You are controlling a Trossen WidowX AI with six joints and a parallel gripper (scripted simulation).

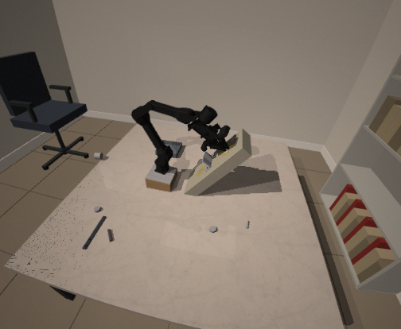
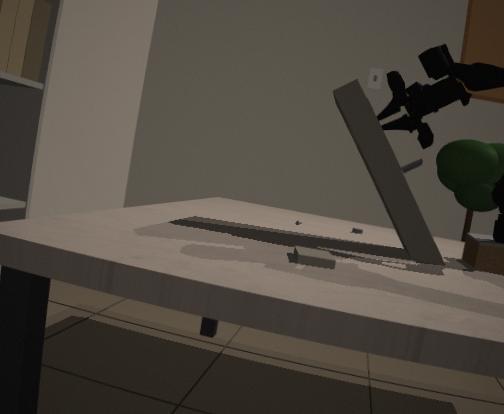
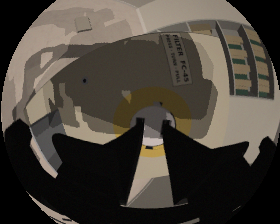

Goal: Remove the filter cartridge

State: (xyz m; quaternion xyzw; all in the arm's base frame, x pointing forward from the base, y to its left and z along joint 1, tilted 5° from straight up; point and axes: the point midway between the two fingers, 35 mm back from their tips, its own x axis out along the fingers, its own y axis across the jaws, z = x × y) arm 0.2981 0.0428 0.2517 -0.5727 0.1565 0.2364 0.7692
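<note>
Right now the round filter cartridge is 1 cm ahead of my gripper tip and 1 cm below it. Round my gripper tip: grey tray: 44 cm behind, 21 cm to the left, 27 cm below; then small peg: 19 cm ahead, 18 cm to the right, 27 cm below; then grey flap: 9 cm behind, 2 cm to the right, 10 cm below.
</note>
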